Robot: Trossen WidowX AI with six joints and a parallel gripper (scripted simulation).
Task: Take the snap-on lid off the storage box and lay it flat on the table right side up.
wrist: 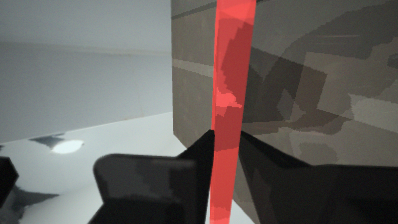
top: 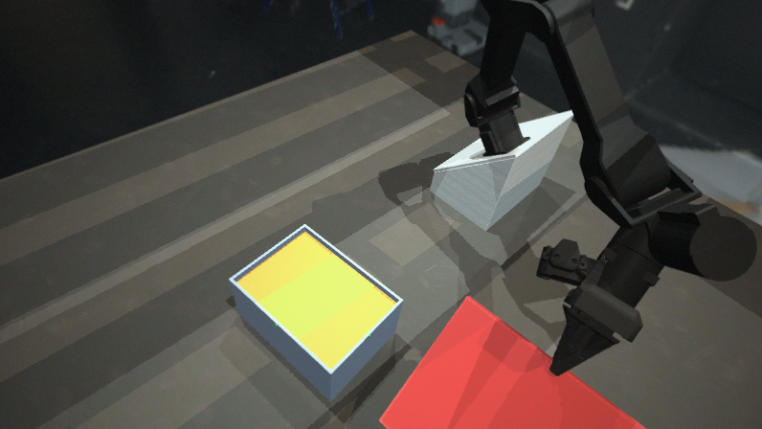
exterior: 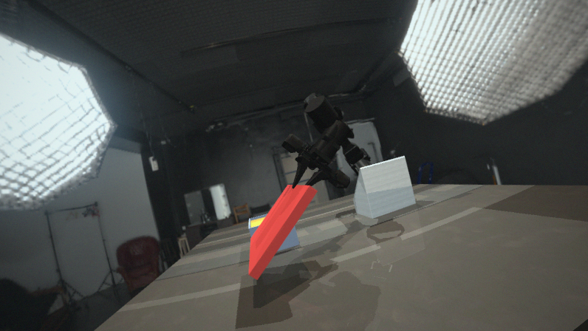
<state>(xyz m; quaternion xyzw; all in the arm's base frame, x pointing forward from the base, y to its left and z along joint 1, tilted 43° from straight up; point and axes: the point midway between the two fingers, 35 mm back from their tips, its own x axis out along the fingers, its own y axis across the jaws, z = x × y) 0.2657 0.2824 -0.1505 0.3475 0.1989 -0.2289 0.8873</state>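
The red lid is 6 cm ahead of my gripper tip, 5 cm below it and 1 cm to the left of it. Also, from my gripper tip: storage box: 29 cm to the right, 15 cm below, 13 cm ahead.
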